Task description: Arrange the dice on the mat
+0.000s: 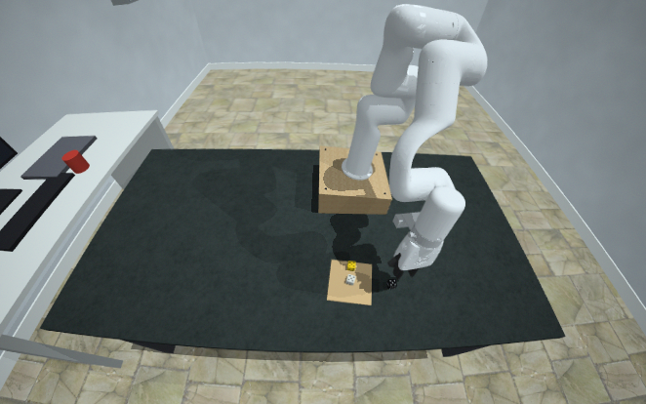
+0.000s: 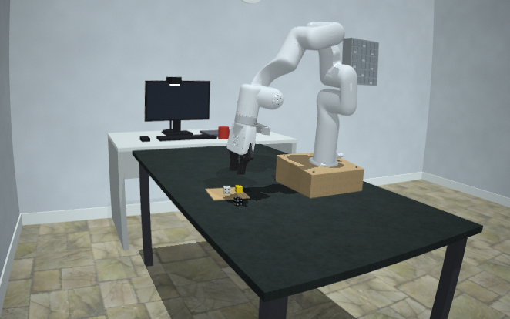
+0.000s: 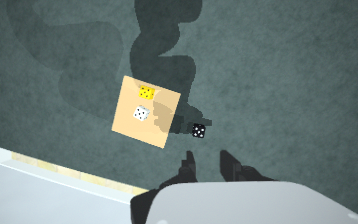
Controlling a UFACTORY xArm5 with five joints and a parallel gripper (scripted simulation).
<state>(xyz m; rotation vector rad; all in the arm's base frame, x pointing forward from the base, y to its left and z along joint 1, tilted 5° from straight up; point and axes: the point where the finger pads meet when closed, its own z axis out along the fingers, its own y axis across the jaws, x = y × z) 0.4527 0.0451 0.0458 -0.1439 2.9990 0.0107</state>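
My gripper is now 1 cm past the black die and 13 cm above it. Round my hand: tan mat (3 cm behind, 14 cm to the right, 14 cm below); then yellow die (8 cm behind, 13 cm to the right, 12 cm below); then white die (4 cm behind, 14 cm to the right, 12 cm below).
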